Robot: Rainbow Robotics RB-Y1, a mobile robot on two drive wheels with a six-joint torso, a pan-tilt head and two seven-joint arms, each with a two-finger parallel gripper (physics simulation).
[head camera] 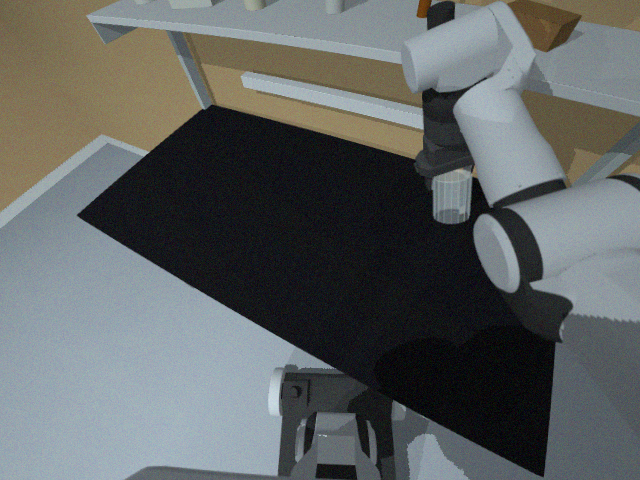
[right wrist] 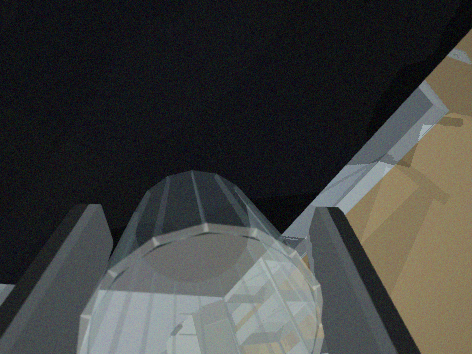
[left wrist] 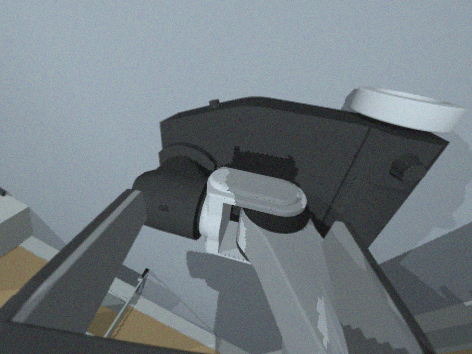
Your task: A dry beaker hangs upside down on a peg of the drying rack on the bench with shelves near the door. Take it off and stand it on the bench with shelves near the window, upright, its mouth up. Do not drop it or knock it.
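Frame: origin at the robot's base, x ahead, y left, z up, level; millimetres.
Where they show: left gripper, between the fingertips: point(left wrist: 237, 218); right gripper, between the fingertips: point(head camera: 447, 181) point(right wrist: 210, 224); robot's base, origin of its link: point(head camera: 336, 392).
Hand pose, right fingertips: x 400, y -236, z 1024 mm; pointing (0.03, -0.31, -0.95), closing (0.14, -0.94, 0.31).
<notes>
Each offset is from my right fingertips to the top centre of the thing. "spot": to the spot under its first point. Level surfaces: height alone.
The clear beaker @[dx -35, dy -2, dz +49 mm] point(head camera: 451, 200) point(right wrist: 200, 310) is between the fingers of my right gripper point(head camera: 450, 178) point(right wrist: 210, 224), which is shut on it. The gripper points down, and the beaker's axis looks vertical. A thick rim faces the palm, so its mouth seems to be up. The beaker is over the right back part of a black bench top @[dz -261 mm] point(head camera: 258, 206) point(right wrist: 200, 100); the gap beneath it is hard to judge. My left gripper point(left wrist: 237, 218) is open and empty, with the robot's own dark base behind it. The drying rack and its peg do not show in these views.
A grey shelf @[dz +196 mm] point(head camera: 310, 32) runs above the back of the bench, with a white bottle @[spot: dx +323, dy +234, dz +211 mm] point(head camera: 334, 5), a cream bottle @[spot: dx +387, dy +423, dz +208 mm] point(head camera: 254, 4), an orange item @[spot: dx +278, dy +54, dz +214 mm] point(head camera: 423, 7) and a brown box @[spot: dx +131, dy -112, dz +232 mm] point(head camera: 545, 23). A pale bar point(head camera: 330, 98) runs below it. A shelf post point(head camera: 190, 69) stands at the back left.
</notes>
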